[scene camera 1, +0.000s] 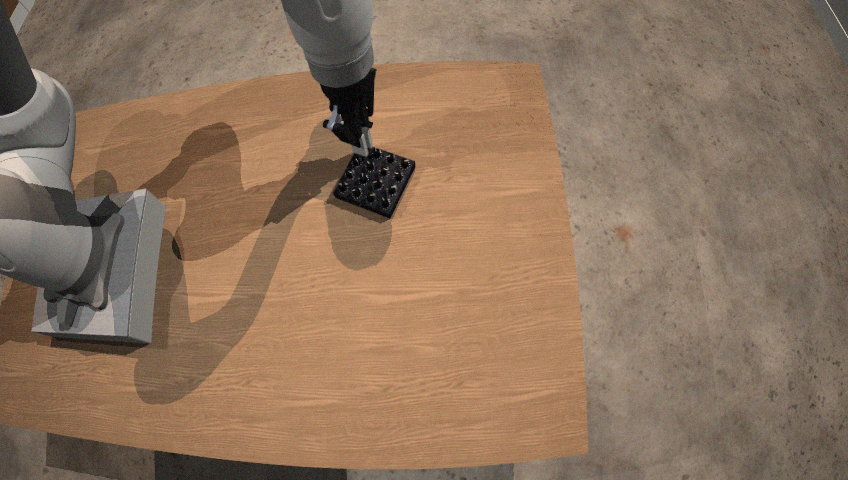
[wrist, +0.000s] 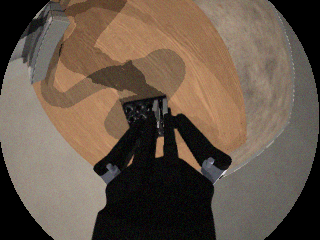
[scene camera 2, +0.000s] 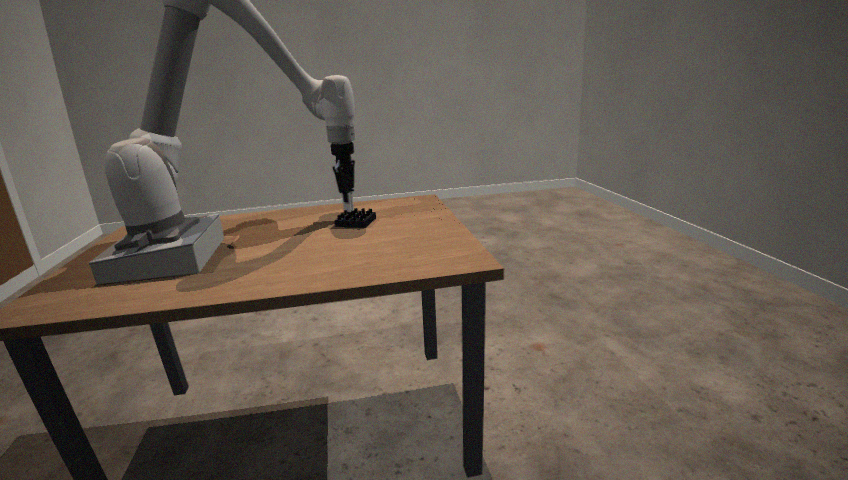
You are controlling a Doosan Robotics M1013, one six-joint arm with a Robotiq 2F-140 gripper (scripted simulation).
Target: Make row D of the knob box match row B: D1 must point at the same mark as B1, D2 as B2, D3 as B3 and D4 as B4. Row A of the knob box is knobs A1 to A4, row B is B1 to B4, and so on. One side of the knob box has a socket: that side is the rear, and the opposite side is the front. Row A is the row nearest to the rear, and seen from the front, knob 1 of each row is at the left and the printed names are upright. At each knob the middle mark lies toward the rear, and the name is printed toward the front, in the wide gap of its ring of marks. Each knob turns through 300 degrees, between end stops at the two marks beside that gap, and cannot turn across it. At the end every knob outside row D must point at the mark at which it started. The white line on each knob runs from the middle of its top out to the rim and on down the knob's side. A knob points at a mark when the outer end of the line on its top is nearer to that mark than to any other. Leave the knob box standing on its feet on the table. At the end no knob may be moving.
Labels:
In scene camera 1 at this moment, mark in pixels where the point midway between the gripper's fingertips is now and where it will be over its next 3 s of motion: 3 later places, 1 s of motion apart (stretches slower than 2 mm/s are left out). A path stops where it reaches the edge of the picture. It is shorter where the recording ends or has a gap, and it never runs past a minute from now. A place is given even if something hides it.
My gripper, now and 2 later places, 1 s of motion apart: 363, 148; 359, 136; 350, 98

